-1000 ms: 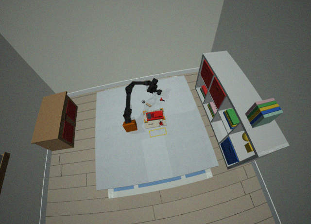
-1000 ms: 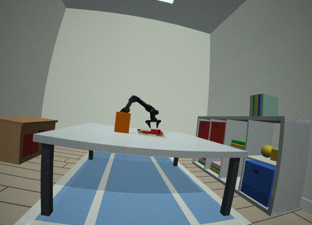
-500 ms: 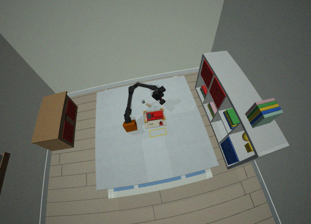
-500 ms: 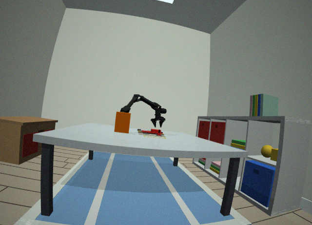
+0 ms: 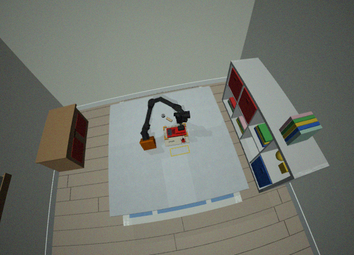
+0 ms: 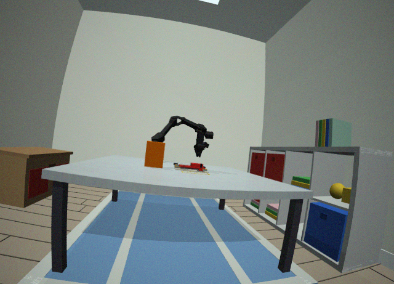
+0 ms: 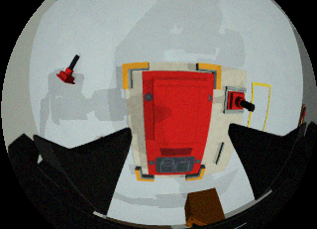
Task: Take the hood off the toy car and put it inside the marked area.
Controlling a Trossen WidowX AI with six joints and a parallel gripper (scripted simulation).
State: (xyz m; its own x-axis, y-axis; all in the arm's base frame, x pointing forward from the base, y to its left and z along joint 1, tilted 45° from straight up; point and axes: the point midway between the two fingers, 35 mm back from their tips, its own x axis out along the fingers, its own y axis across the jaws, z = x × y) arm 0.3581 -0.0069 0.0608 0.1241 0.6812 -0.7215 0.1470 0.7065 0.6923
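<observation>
Now: the hood 10 mm behind my gripper tip, 10 mm to the right of it and 60 mm below it. The rest, counted from my gripper tip: tan block: 70 mm behind, 180 mm to the left, 90 mm below; then dark ring: 120 mm behind, 250 mm to the left, 90 mm below.
</observation>
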